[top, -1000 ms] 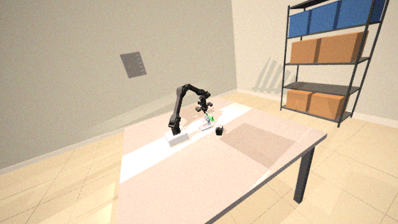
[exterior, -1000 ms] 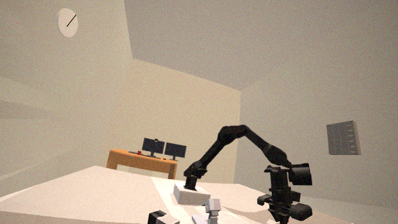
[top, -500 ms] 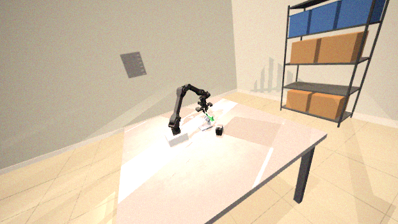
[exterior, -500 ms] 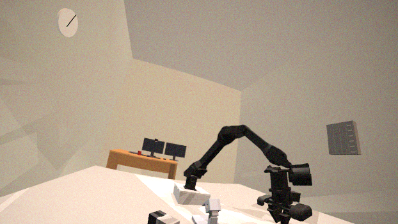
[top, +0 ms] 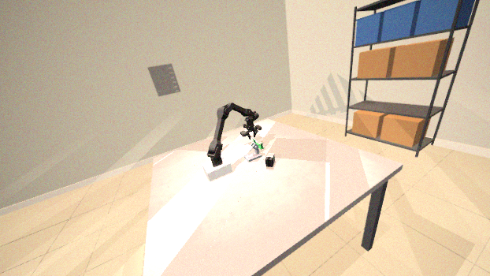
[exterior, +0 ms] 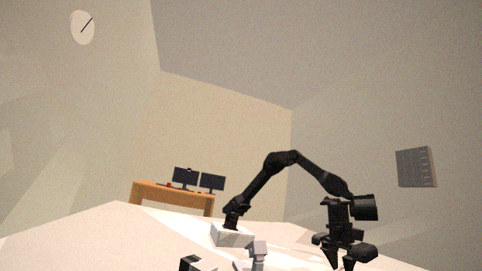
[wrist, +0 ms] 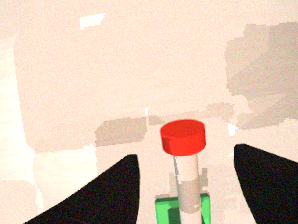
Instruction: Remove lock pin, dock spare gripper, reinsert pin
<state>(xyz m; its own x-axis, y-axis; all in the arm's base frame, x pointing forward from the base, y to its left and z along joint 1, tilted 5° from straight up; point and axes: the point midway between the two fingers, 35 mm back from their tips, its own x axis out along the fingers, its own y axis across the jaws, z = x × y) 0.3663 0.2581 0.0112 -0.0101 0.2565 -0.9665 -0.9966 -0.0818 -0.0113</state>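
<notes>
Right now my gripper tip is 1 cm short of the green part, 10 cm to the left of it and 1 cm above it. Also, from my gripper tip: spare gripper 2 cm behind, 38 cm to the right, 1 cm below; mount 9 cm behind, 24 cm to the right, 2 cm above.
</notes>
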